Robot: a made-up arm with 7 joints.
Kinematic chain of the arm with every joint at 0, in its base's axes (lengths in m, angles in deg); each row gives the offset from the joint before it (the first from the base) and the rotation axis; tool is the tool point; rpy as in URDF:
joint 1: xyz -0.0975 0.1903 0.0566 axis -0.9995 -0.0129 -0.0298
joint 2: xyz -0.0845 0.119 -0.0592 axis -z
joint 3: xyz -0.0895 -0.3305 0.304 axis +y
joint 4: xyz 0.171 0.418 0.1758 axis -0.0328 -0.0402 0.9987
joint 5: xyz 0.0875 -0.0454 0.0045 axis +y
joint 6: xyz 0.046 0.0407 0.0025 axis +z
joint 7: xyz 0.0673 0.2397 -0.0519 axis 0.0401 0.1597 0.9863
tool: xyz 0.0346 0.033 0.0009 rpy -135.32 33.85 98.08
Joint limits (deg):
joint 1: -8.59..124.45
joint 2: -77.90..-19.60
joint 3: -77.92..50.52
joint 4: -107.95..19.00
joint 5: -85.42..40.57
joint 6: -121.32..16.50
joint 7: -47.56..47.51
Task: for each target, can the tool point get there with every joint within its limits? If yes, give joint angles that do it. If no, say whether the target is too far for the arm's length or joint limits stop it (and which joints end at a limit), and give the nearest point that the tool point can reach.
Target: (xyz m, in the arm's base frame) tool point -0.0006 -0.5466 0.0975
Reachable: no: joint limits stop it (at a limit: joint 1, joint 2, joint 3, joint 4) | nearest point -0.1170 -0.2536 0.2900 | short by 0.369 m
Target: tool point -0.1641 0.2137 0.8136
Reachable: yes | joints 17.27 -58.85 -65.00 -78.83 -53.91 -35.18 -26.67
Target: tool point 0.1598 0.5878 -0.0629
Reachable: yes | joints 88.38 -45.86 -24.51 -75.27 21.37 -44.93 -5.47
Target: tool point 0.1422 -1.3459 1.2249
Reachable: no: too far | nearest point -0.1667 -0.2710 0.6988 | short by 1.236 m
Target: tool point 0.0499 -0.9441 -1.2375
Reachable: no: too far | nearest point -0.0903 -0.1398 -0.5541 | short by 1.065 m
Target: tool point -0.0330 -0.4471 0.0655
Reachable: no: joint limits stop it (at a limit: joint 1, joint 2, joint 3, joint 4) | nearest point -0.1215 -0.2297 0.2563 | short by 0.302 m
